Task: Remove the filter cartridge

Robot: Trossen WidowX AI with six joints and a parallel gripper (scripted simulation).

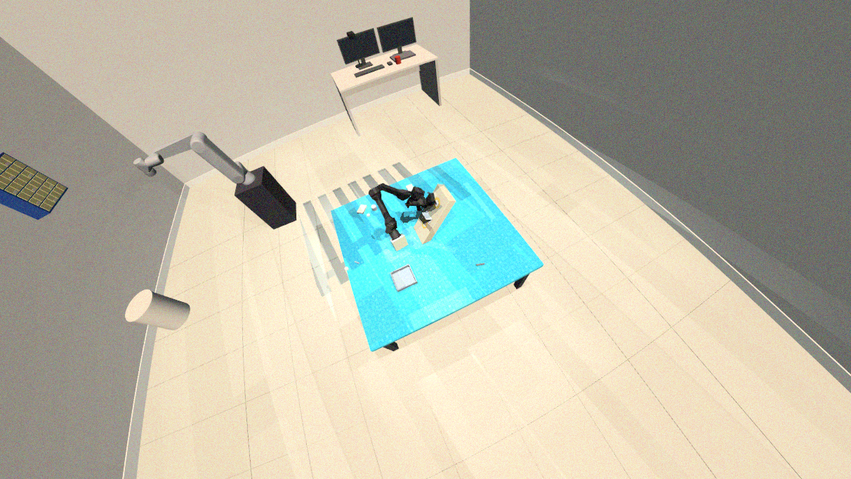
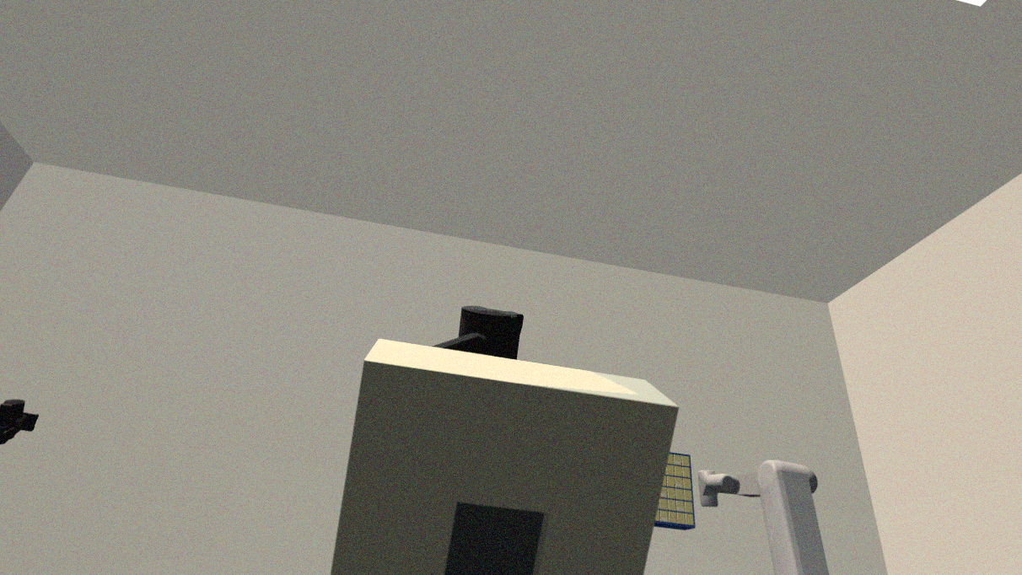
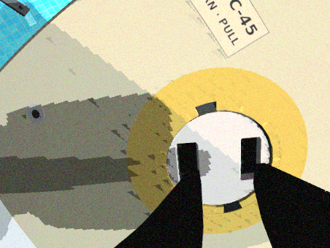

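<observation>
Now: the white round filter cartridge 2 cm ahead of my gripper tip and 2 cm below it. Round my gripper tip: grey tray 39 cm behind, 31 cm to the right, 28 cm below.
</observation>
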